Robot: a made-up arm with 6 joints. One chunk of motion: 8 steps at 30 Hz.
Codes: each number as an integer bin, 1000 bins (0 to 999) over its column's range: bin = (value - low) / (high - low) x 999, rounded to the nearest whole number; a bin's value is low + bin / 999 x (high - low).
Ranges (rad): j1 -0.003..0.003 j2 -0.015..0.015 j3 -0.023..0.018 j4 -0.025..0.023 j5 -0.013..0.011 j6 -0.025..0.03
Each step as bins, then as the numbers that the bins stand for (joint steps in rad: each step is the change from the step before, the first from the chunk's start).
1 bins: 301 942 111 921 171 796
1 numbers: -0.00119 0.01329 -0.01844 0.01925 -0.00889 0.01882
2 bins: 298 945 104 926 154 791
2 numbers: -0.00121 0.01338 -0.01873 0.01949 -0.00930 0.01855
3 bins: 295 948 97 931 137 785
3 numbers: -0.00123 0.01347 -0.01902 0.01973 -0.00971 0.01822
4 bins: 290 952 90 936 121 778
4 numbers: -0.00126 0.01359 -0.01931 0.01997 -0.01009 0.01783
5 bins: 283 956 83 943 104 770
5 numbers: -0.00130 0.01371 -0.01959 0.02031 -0.01050 0.01739
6 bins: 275 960 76 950 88 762
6 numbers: -0.00135 0.01383 -0.01988 0.02065 -0.01089 0.01695
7 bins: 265 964 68 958 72 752
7 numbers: -0.00141 0.01395 -0.02021 0.02103 -0.01127 0.01640
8 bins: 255 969 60 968 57 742
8 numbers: -0.00147 0.01410 -0.02054 0.02151 -0.01163 0.01585
